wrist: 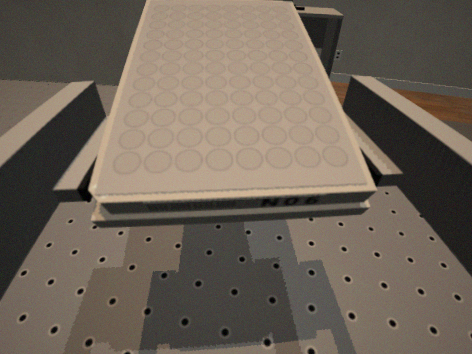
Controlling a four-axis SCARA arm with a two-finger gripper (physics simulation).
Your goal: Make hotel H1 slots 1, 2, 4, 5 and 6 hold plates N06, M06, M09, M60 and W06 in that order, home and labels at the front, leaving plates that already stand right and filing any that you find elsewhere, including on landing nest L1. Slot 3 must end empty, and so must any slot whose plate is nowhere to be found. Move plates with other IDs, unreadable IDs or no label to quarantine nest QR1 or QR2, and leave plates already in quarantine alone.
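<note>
A pale plate (220, 115) with rows of round wells fills the upper middle of the wrist view. Its dark front face carries a blurred barcode at the left and the ID N06 at the right. The label faces the camera. My gripper (227, 100) is shut on this plate, with one finger along each long side, and holds it level above the perforated deck (370, 260). Hotel H1, landing nest L1 and the quarantine nests do not show in this view. The deck directly behind and beneath the plate is hidden by it.
Dark and brownish overlapping shadows lie across the deck below the plate. A pale-topped cabinet or bench (325, 11) stands behind at the upper right, partly covered by the plate. A grey wall (60, 40) and a strip of wooden floor (425, 102) lie beyond.
</note>
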